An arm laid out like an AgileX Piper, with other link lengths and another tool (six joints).
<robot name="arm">
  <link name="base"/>
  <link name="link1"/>
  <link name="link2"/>
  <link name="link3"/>
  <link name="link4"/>
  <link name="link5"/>
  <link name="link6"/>
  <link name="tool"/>
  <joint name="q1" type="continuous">
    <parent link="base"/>
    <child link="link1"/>
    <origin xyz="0 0 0.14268" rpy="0 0 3.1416"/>
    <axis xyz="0 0 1"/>
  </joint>
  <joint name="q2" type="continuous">
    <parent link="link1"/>
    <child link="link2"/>
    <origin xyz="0 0 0" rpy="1.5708 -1.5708 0"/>
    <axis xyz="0 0 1"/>
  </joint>
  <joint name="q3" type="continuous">
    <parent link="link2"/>
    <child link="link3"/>
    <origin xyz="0.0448 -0.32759 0" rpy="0 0 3.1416"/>
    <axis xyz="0 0 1"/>
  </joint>
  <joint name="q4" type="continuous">
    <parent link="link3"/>
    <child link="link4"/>
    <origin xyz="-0.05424 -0.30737 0" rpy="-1.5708 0 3.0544"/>
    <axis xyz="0 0 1"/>
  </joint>
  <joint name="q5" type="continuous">
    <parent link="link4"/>
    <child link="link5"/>
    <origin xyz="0 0 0" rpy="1.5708 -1.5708 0"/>
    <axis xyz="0 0 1"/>
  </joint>
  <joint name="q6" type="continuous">
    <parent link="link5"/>
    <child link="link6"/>
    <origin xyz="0.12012 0 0" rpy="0 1.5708 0"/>
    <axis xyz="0 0 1"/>
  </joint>
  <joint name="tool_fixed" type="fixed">
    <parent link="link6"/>
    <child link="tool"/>
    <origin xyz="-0.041 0.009 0.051" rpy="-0.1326 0 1.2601"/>
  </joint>
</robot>
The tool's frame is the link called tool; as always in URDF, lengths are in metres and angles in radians. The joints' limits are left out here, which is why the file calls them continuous.
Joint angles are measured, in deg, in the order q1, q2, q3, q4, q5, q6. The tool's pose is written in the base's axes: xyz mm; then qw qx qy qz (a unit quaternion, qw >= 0). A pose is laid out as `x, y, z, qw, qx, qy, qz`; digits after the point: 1 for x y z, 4 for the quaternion.
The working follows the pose.
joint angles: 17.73 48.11 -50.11 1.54 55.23 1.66
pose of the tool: 203.4, 112.4, 349.7, 0.3376, -0.2921, 0.8915, 0.0772
Where each joint sits with the arm in this pose, in the base's axes (m; each line is computed from the numbers above, not from the rounded line before):
q1: 0.0000 0.0000 0.1427
q2: 0.0000 0.0000 0.1427
q3: -0.1766 -0.0565 0.4165
q4: 0.1142 0.0365 0.4814
q5: 0.1142 0.0365 0.4814
q6: 0.1896 0.0634 0.3918
the tool: 0.2034 0.1124 0.3497

